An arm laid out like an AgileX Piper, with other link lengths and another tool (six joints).
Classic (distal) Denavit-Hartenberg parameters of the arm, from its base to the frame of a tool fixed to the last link. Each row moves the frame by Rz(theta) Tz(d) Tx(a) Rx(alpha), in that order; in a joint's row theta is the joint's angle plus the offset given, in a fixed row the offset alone. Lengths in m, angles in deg.
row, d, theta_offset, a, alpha
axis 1, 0.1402, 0, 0, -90
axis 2, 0, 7.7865, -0.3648, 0
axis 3, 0, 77.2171, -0.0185, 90
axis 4, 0.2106, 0, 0, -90
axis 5, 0, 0, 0, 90
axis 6, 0.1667, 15.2, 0.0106, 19.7
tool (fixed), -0.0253, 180, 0, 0
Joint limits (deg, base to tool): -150..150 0..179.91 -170..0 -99.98..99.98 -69.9..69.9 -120..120
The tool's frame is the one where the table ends.
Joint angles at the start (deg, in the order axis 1, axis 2, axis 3, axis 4, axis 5, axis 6):
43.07 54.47 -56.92 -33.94 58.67 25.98
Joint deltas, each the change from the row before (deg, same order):
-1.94 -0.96 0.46 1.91 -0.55 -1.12
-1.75 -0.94 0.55 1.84 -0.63 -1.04
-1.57 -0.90 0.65 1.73 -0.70 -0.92
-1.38 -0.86 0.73 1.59 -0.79 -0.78
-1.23 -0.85 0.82 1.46 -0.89 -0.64
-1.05 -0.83 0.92 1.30 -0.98 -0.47
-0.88 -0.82 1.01 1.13 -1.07 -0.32
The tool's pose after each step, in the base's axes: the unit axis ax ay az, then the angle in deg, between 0 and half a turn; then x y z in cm. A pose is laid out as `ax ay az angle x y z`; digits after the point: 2 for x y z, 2 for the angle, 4 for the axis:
0.9009 -0.0080 0.4339 163.15 12.48 3.76 40.77
0.9028 -0.0158 0.4298 163.98 12.06 3.45 40.59
0.9042 -0.0227 0.4265 164.83 11.66 3.21 40.38
0.9052 -0.0288 0.4240 165.72 11.28 3.03 40.15
0.9057 -0.0345 0.4225 166.65 10.91 2.90 39.91
0.9059 -0.0397 0.4217 167.59 10.57 2.80 39.64
0.9056 -0.0443 0.4217 168.53 10.25 2.74 39.35

